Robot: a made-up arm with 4 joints.
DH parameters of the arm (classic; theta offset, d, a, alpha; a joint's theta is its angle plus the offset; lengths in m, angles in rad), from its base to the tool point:
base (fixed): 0 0.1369 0 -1.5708
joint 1: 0 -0.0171 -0.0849 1.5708
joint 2: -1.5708 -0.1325 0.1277 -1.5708
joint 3: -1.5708 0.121 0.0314 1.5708
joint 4: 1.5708 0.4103 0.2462 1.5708
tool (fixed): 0 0.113 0 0
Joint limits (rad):
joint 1: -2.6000..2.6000
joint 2: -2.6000..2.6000
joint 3: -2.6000..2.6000
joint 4: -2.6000..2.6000
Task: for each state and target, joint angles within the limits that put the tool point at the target. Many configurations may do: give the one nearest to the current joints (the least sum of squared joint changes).
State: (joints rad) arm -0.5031 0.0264 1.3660 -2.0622
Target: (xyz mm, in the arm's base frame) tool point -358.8 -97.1 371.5
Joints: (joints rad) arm -0.2068 -0.7015 1.3582 -2.1979
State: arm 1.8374 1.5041 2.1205 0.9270
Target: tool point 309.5 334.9 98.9
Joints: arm 1.9527 1.9140 1.8912 1.1207
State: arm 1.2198 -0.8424 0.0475 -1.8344
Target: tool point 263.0 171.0 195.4
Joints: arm 1.3478 0.0420 0.2778 -1.2409
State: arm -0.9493 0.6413 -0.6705 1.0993
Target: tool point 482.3 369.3 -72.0
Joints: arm -1.2630 1.4897 -1.2170 0.6061
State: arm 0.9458 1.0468 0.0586 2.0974
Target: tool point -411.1 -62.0 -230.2
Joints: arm 0.4808 1.6883 -0.5691 2.6000
